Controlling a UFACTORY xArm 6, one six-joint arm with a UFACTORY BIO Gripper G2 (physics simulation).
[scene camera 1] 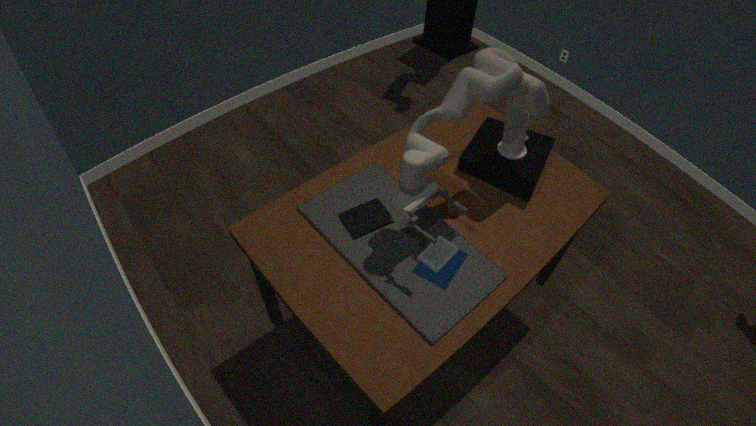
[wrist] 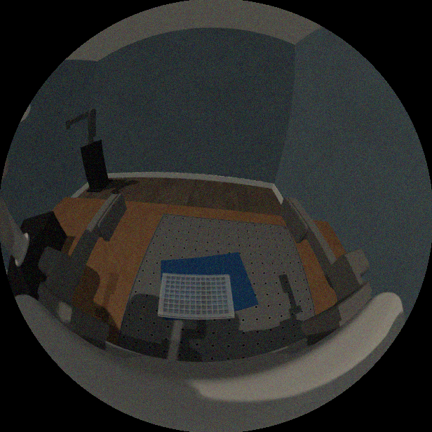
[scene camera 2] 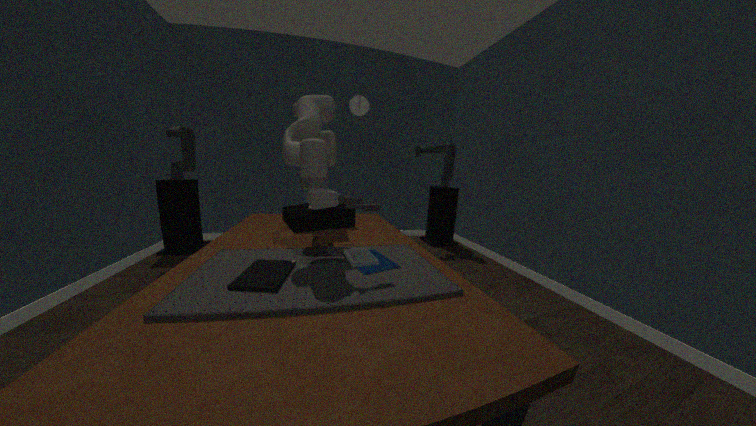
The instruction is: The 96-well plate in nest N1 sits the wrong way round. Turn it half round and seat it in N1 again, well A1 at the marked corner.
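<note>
The pale 96-well plate [scene camera 1: 439, 252] [scene camera 2: 362, 257] [wrist: 196, 295] lies flat over part of a blue sheet [scene camera 1: 445, 278] [scene camera 2: 383, 266] [wrist: 245, 290], a little askew to it. A pale rim shows along the plate's near edge in the wrist view, but I cannot tell nest N1 apart from the plate. Well A1 and the marked corner are too small and dark to make out. My gripper [scene camera 1: 438, 213] [scene camera 2: 363, 204] [wrist: 204, 218] is wide open and empty. It hangs tilted above the board, towards the arm's base from the plate and apart from it.
A grey perforated board [scene camera 1: 338, 203] [scene camera 2: 179, 304] [wrist: 180, 232] carries these things. A flat black block [scene camera 1: 365, 218] [scene camera 2: 262, 275] with a small light spot at one corner lies farther along it. The arm's black base [scene camera 1: 489, 166] [scene camera 2: 320, 218] stands on the orange table [scene camera 1: 571, 195] [scene camera 2: 317, 359].
</note>
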